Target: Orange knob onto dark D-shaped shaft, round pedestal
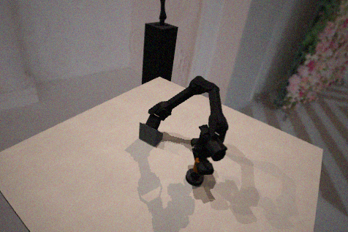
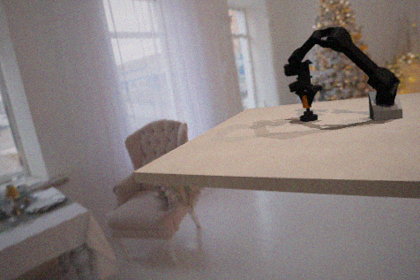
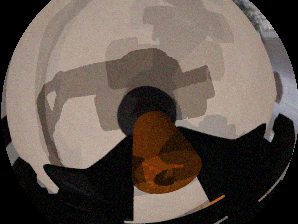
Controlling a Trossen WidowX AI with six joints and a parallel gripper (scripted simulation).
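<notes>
The orange knob lies 20 mm above my gripper tip. Also, from my gripper tip: dark round pedestal (40 mm below).
</notes>
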